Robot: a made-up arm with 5 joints.
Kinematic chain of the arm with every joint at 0, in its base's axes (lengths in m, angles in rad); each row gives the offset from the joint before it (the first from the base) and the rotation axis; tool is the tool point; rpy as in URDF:
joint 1: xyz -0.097 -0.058 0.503 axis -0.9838 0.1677 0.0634
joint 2: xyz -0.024 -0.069 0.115 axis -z
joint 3: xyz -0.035 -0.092 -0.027 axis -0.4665 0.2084 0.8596
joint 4: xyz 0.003 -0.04 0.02 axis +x
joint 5: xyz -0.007 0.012 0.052 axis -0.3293 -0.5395 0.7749
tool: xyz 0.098 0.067 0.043 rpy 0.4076 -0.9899 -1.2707
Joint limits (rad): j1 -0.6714..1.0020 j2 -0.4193..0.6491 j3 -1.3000..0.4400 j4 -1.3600..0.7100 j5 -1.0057..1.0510
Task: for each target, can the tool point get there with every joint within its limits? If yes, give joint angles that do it. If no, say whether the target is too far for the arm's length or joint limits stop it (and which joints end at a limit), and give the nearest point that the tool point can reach.
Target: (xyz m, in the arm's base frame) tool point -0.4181 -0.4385 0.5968
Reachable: no: too far | nearest point -0.3199 -0.3382 0.5708 | short by 0.143 m
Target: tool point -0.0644 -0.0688 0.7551
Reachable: yes | joints 0.5014 0.0440 -0.2662 -0.0047 0.3037
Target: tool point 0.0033 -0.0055 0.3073
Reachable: no: joint limits stop it (at a limit: joint 1, joint 2, joint 4) | nearest point -0.1309 -0.1235 0.4479 | short by 0.227 m
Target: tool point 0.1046 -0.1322 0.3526
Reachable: no: joint limits stop it (at a limit: joint 1, joint 2, joint 3, joint 4) | nearest point -0.0103 -0.2184 0.4923 | short by 0.200 m
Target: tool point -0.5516 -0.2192 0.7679
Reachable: no: too far | nearest point -0.3331 -0.2194 0.7172 | short by 0.224 m
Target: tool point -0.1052 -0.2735 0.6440
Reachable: yes | joints 0.0977 0.4291 -0.8366 -1.1905 -0.3828
